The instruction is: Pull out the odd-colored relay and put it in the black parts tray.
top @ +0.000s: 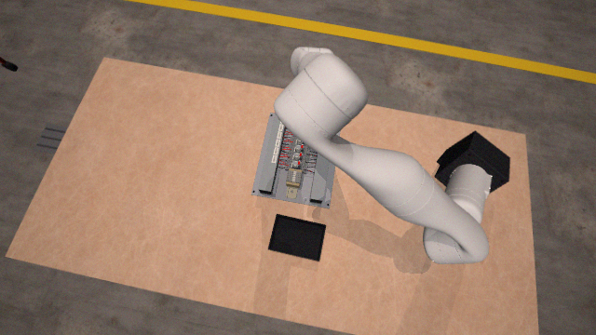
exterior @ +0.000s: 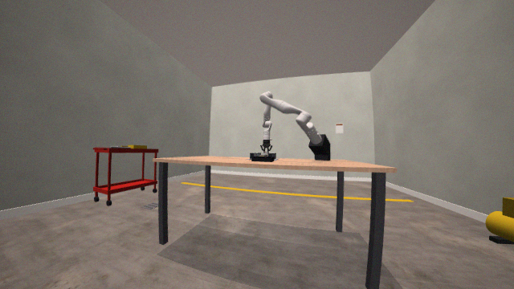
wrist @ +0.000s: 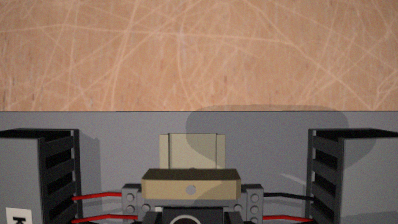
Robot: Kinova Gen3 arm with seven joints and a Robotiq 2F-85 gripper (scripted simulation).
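Now: hand 1 cm above the dark relay. From my hand the other things lie so: grey relay panel (10 cm to the left, 4 cm behind, 3 cm below); black parts tray (34 cm to the left, 17 cm behind, 5 cm below).
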